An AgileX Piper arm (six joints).
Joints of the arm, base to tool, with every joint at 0 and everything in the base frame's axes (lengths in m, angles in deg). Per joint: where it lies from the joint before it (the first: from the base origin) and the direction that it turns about. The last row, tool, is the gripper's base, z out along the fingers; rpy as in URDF.
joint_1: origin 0 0 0.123 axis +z
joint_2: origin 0 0 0 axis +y
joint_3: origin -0.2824 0 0.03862 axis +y
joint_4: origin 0.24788 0 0.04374 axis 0.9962 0 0.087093
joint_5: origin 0 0 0 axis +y
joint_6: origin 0.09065 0 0.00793 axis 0.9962 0 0.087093
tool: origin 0 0 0 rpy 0 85.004 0
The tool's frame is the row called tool.
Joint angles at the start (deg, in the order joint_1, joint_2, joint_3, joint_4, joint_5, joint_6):
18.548, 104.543, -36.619, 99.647, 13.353, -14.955
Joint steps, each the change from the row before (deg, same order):
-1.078, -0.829, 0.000, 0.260, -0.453, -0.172
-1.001, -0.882, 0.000, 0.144, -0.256, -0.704
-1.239, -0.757, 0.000, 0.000, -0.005, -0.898
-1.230, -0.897, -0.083, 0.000, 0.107, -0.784
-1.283, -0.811, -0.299, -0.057, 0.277, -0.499
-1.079, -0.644, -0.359, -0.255, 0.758, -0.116
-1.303, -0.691, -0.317, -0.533, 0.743, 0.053
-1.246, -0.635, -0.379, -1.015, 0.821, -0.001
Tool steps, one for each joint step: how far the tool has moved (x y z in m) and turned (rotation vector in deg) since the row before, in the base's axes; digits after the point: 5 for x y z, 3 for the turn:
0.00264, -0.00554, 0.00398, -0.097, -0.863, -1.369
0.00224, -0.00496, 0.00431, -0.192, -1.095, -0.656
0.00231, -0.00579, 0.00378, -0.184, -1.039, -0.493
0.00251, -0.00554, 0.00481, -0.013, -1.211, -0.530
0.00333, -0.00539, 0.00521, 0.231, -1.248, -0.687
0.00293, -0.00375, 0.00481, 0.668, -1.042, -0.373
0.00280, -0.00501, 0.00489, 0.559, -1.030, -0.498
0.00264, -0.00467, 0.00479, 0.292, -1.105, 0.050

